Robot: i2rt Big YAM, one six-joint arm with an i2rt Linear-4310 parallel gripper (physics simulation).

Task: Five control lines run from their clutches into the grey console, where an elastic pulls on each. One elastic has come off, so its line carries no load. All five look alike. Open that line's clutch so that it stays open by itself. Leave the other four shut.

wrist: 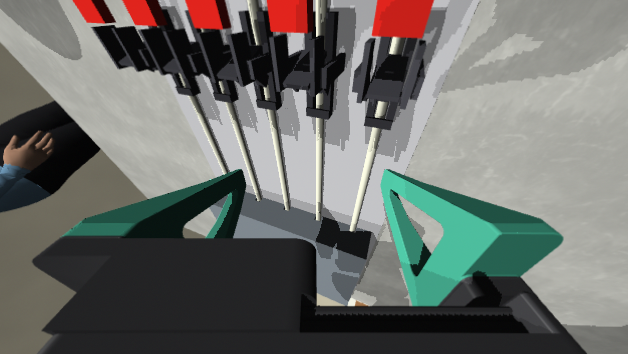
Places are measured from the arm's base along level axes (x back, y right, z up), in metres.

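Where they show: gripper, fingertip midpoint: (313, 177).
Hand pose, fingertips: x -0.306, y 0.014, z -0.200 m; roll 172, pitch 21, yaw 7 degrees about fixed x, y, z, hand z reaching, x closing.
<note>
Things, the pixels of their centre, and the offset from my fingertips. "spot": a spot on its surface instead. Level surfaces: height alone.
- rightmost red handle at a spot on its surface: (403, 17) spot: dx +0.021, dy +0.086, dz -0.026 m
- rightmost clutch at a spot on its surface: (389, 80) spot: dx +0.026, dy +0.057, dz -0.042 m
- grey console at the middle of its body: (289, 250) dx -0.042, dy -0.291, dz -0.060 m
- mottled grey surface at its surface level: dz -0.085 m
Several black clutches with red handles stand in a row across the top of the wrist view. The rightmost red handle (403, 17) belongs to the rightmost clutch (389, 80); the other red handles (289, 15) (207, 13) (145, 12) (92, 10) are cut off by the top edge. Five cream control lines (365, 175) (319, 165) (279, 160) (243, 150) (210, 130) run from the clutches into the grey console (270, 220). The elastics do not show, and I cannot tell which line is unloaded. My gripper (313, 177) is open and empty, its green fingers apart in front of the lines.
The pale base panel (345, 200) lies under the lines. A mottled grey surface (525, 175) extends on both sides. At the left edge, beyond that surface, a person's hand (31, 150) with a blue sleeve rests near dark clothing.
</note>
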